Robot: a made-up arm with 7 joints. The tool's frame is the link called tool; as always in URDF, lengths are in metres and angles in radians. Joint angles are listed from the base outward.
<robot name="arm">
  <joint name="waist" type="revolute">
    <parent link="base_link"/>
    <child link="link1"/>
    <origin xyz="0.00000 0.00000 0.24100"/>
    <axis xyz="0 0 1"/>
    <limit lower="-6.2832" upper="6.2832"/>
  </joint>
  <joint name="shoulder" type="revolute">
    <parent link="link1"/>
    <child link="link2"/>
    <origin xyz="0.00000 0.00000 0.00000"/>
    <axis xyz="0 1 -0.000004"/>
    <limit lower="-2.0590" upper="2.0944"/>
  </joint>
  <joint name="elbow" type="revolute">
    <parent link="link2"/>
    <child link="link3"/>
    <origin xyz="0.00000 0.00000 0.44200"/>
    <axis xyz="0 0 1"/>
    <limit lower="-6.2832" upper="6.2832"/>
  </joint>
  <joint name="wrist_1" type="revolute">
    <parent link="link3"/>
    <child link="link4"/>
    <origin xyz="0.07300 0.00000 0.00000"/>
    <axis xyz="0 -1 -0.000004"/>
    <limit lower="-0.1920" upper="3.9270"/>
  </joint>
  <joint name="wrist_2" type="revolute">
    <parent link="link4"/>
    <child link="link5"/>
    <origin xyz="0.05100 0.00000 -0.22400"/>
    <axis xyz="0 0.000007 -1"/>
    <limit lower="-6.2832" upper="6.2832"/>
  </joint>
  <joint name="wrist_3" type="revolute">
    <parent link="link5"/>
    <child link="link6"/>
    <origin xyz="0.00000 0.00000 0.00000"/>
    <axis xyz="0 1 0.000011"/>
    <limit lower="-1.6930" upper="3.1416"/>
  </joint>
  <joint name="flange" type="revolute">
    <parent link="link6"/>
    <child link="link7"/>
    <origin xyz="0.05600 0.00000 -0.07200"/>
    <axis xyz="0 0.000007 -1"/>
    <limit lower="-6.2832" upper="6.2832"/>
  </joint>
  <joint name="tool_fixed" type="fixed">
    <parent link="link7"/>
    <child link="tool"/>
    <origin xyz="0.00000 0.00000 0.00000" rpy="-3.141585 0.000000 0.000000"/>
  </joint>
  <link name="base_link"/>
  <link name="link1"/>
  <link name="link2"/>
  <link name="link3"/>
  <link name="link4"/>
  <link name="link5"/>
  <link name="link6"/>
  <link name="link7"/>
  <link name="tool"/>
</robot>
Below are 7 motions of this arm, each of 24 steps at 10 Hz.
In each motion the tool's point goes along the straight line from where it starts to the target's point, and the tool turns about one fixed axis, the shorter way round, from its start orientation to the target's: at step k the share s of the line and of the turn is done. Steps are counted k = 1, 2, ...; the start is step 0. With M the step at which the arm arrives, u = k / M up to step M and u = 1 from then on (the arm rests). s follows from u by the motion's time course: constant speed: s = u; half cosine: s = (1 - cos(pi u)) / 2; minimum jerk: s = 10 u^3 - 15 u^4 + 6 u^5.
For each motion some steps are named. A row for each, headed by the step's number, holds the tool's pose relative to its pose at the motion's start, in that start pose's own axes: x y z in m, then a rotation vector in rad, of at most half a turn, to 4 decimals.
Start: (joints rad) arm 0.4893 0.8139 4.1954 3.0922 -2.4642 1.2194 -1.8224
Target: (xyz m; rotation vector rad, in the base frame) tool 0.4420 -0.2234 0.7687 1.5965 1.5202 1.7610
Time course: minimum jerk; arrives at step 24
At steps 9, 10, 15, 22, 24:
9: 0.0625 0.0133 -0.1170 -0.0963 -0.3911 -0.0465
10: 0.0788 0.0167 -0.1473 -0.1213 -0.4926 -0.0585
15: 0.1647 0.0350 -0.3080 -0.2536 -1.0301 -0.1224
22: 0.2260 0.0480 -0.4228 -0.3481 -1.4139 -0.1680
24: 0.2272 0.0483 -0.4250 -0.3499 -1.4212 -0.1689

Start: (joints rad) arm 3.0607 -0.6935 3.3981 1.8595 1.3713 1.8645 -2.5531
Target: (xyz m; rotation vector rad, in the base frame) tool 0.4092 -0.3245 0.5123 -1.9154 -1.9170 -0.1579
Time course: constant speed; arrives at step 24
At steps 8, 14, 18, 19, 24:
8: 0.0808 -0.0838 -0.1042 0.0366 -0.4226 0.3174
14: 0.1414 -0.1467 -0.1824 0.0640 -0.7396 0.5555
18: 0.1818 -0.1886 -0.2345 0.0822 -0.9509 0.7143
19: 0.1919 -0.1991 -0.2476 0.0868 -1.0037 0.7539
24: 0.2424 -0.2515 -0.3127 0.1097 -1.2678 0.9523

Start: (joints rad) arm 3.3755 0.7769 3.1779 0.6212 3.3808 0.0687 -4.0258
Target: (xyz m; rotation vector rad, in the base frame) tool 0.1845 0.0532 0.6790 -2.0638 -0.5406 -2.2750
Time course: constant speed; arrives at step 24
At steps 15, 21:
15: 0.0622 0.0601 0.0880 -0.0297 0.1048 0.2691
21: 0.0870 0.0841 0.1231 -0.0416 0.1467 0.3767

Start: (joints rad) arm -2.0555 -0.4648 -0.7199 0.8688 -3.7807 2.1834 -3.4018
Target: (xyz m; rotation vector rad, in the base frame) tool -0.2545 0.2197 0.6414 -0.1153 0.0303 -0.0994
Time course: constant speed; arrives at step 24
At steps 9, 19, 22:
9: 0.0209 0.0726 -0.0405 -0.0923 -0.1241 -0.1988
19: 0.0442 0.1533 -0.0855 -0.1948 -0.2619 -0.4196
22: 0.0512 0.1775 -0.0991 -0.2255 -0.3033 -0.4858

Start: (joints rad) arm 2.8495 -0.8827 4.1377 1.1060 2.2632 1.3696 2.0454
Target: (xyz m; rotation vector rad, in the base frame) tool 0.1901 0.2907 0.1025 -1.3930 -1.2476 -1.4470
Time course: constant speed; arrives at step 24
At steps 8, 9, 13, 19, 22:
8: 0.0474 -0.1071 -0.0651 0.1799 -0.1746 0.2735
9: 0.0534 -0.1205 -0.0733 0.2024 -0.1964 0.3077
13: 0.0771 -0.1740 -0.1059 0.2924 -0.2837 0.4444
19: 0.1126 -0.2544 -0.1547 0.4274 -0.4146 0.6495
22: 0.1304 -0.2945 -0.1791 0.4948 -0.4801 0.7521

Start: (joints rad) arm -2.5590 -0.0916 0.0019 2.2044 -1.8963 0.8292 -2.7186
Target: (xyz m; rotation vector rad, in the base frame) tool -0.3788 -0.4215 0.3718 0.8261 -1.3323 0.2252
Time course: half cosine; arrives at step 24
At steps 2, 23, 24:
2: 0.0017 0.0095 -0.0060 0.0028 -0.0270 -0.0332
23: 0.1015 0.5563 -0.3505 0.1630 -1.5807 -1.9400
24: 0.1019 0.5587 -0.3520 0.1637 -1.5875 -1.9483

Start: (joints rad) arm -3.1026 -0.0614 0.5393 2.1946 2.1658 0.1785 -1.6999
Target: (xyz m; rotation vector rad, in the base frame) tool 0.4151 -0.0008 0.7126 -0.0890 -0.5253 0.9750
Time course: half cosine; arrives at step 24
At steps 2, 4, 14, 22, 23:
2: 0.0021 -0.0073 -0.0089 -0.0022 0.0067 -0.0001
4: 0.0082 -0.0289 -0.0350 -0.0086 0.0264 -0.0005
14: 0.0772 -0.2714 -0.3292 -0.0806 0.2485 -0.0047
22: 0.1205 -0.4238 -0.5142 -0.1258 0.3881 -0.0073
23: 0.1221 -0.4293 -0.5209 -0.1275 0.3932 -0.0074

